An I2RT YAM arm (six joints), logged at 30 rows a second.
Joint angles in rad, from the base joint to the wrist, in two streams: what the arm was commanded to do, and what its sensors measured. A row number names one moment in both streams.
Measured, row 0:
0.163, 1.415, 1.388, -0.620, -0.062, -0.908
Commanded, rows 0 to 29:
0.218, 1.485, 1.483, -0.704, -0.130, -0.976
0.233, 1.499, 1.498, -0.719, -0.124, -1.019
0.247, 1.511, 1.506, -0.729, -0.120, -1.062
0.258, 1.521, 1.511, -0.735, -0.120, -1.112
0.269, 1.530, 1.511, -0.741, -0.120, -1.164
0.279, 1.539, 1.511, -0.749, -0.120, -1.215
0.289, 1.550, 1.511, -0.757, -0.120, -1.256
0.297, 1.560, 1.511, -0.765, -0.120, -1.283
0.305, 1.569, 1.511, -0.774, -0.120, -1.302
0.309, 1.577, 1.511, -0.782, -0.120, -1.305
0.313, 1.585, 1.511, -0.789, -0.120, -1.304
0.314, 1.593, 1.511, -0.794, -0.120, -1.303
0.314, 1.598, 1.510, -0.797, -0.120, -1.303
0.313, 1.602, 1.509, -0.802, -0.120, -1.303
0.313, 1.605, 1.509, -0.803, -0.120, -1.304
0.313, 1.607, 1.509, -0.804, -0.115, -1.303
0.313, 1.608, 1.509, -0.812, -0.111, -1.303
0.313, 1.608, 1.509, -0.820, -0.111, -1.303
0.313, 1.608, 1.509, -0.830, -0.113, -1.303
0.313, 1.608, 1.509, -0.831, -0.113, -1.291
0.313, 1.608, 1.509, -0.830, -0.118, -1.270
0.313, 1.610, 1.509, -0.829, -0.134, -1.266
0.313, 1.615, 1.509, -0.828, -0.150, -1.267
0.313, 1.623, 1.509, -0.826, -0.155, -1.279
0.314, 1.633, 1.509, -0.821, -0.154, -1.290
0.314, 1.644, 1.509, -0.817, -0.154, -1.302
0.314, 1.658, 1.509, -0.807, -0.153, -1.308
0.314, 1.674, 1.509, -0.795, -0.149, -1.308
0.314, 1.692, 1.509, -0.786, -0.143, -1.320
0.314, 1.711, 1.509, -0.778, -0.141, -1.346
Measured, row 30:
0.311, 1.648, 1.491, -0.787, -0.126, -1.295
